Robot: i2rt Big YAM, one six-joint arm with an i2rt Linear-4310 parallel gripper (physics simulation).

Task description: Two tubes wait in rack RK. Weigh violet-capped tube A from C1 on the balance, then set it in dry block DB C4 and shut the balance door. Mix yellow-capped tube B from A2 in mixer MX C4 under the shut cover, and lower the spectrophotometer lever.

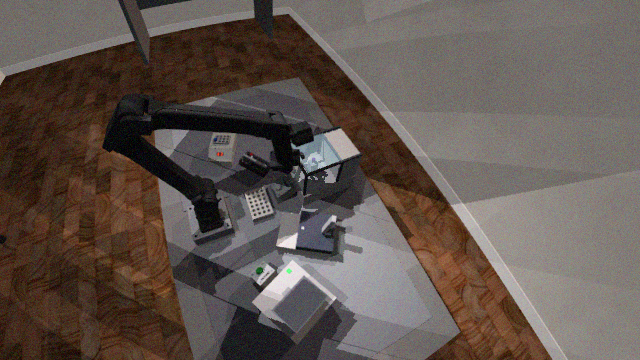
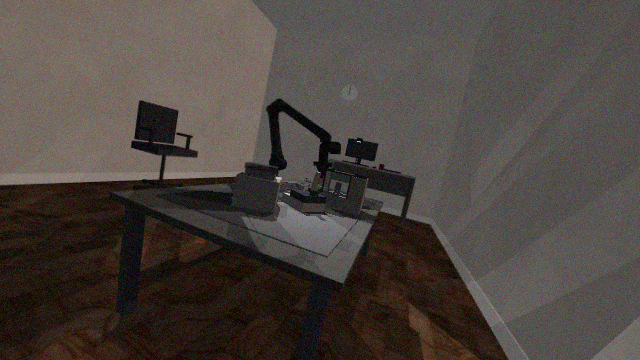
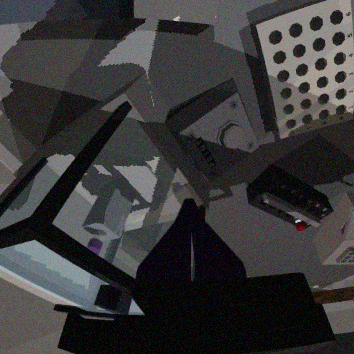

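The violet-capped tube A (image 1: 314, 160) (image 3: 95, 245) is inside the glass balance (image 1: 350, 145) (image 3: 75, 175). I cannot tell how far the balance door stands open. My gripper (image 3: 189, 203) is shut and empty, beside the balance. Rack RK (image 1: 259, 203) (image 3: 310, 67) shows open holes and no yellow cap. Yellow-capped tube B does not show. The white mixer MX (image 1: 270, 299) has its grey cover (image 1: 301, 305) down and a green light. The spectrophotometer (image 1: 312, 235) has its lever (image 1: 330, 225) (image 2: 318, 181) raised. Dry block DB (image 1: 222, 150) has a red display and a blue spot at its holes.
A box with a round button (image 3: 232, 137) lies between the balance and the rack. A black holder (image 1: 255, 163) (image 3: 287, 197) with a red spot lies near the dry block. A green-button box (image 1: 263, 274) stands beside the mixer. A chair (image 2: 159, 125) stands beyond the table.
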